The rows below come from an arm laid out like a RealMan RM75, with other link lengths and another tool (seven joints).
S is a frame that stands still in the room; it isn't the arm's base.
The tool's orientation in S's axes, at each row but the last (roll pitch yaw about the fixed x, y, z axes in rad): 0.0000 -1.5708 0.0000; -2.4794 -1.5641 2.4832; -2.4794 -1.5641 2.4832; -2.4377 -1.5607 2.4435; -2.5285 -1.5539 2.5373; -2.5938 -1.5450 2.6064; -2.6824 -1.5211 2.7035; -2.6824 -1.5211 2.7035; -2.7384 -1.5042 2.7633; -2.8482 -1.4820 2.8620
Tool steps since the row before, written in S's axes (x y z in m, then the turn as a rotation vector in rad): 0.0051 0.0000 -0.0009 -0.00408 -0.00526 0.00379; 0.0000 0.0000 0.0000 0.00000 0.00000 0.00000; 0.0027 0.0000 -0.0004 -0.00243 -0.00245 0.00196; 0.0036 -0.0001 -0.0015 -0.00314 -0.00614 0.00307; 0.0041 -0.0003 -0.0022 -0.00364 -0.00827 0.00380; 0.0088 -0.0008 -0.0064 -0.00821 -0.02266 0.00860; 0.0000 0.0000 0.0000 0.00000 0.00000 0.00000; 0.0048 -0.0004 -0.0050 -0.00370 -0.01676 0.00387; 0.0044 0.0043 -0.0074 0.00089 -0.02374 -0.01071; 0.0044 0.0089 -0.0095 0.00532 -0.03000 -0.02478
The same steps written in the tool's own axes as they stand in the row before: -0.0009 0.0000 -0.0051 0.00379 -0.00526 0.00408; 0.0000 0.0000 0.0000 0.00000 0.00000 0.00000; -0.0004 0.0000 -0.0027 0.00196 -0.00245 0.00243; -0.0015 -0.0001 -0.0036 0.00305 -0.00614 0.00315; -0.0023 -0.0003 -0.0041 0.00377 -0.00827 0.00366; -0.0066 -0.0008 -0.0086 0.00848 -0.02267 0.00831; 0.0000 0.0000 0.0000 0.00000 0.00000 0.00000; -0.0052 -0.0004 -0.0046 0.00368 -0.01676 0.00388; -0.0076 0.0044 -0.0040 -0.01132 -0.02347 0.00038; -0.0096 0.0091 -0.0037 -0.02587 -0.02942 -0.00275
